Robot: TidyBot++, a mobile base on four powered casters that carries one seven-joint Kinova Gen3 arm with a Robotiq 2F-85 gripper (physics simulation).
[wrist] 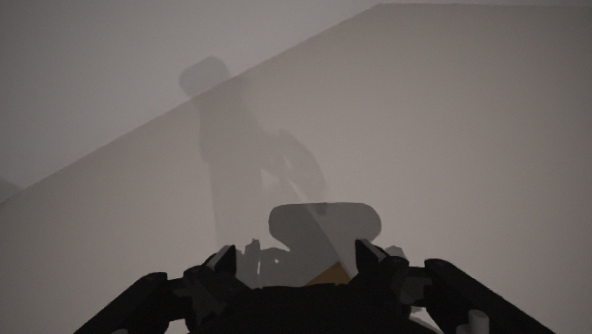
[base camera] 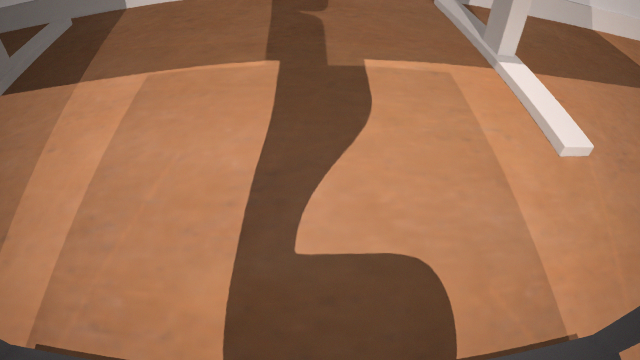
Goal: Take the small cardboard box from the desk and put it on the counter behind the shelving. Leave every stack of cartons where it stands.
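Places are measured from the arm's base along level axes (x ahead, y left, z up), in centimetres.
Pixels of known places: gripper, fingertip midpoint: (wrist: 296, 255).
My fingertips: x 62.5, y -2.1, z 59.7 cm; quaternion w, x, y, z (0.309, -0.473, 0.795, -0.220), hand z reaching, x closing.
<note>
Behind a point stands the place of what it marks.
The small cardboard box (wrist: 331, 276) @(x 59.8, y -3.6, z 60.3 cm) shows as a brown corner low in the wrist view, in the gap between the two fingers; the rest of it is hidden behind the dark gripper body. It is on a pale grey surface (wrist: 450, 150) @(x 65.5, y -20.9, z 55.4 cm), which looks like the desk top. My gripper (wrist: 296, 255) @(x 62.4, y -2.1, z 59.7 cm) is open wide over the box, with its fingers to the left and right of the visible corner and nothing held between them. The counter, the shelving and the carton stacks do not show in either view.
In the base view, a white leg with a long foot (base camera: 545, 105) stands on the brown floor (base camera: 175, 175) @(x 43.4, y 17.1, z -39.7 cm) at the right. Part of another pale leg (base camera: 37, 50) @(x 90.5, y 74.6, z -37.9 cm) shows at the upper left. The arm's shadow runs up the floor's middle. A pale wall base crosses the back.
</note>
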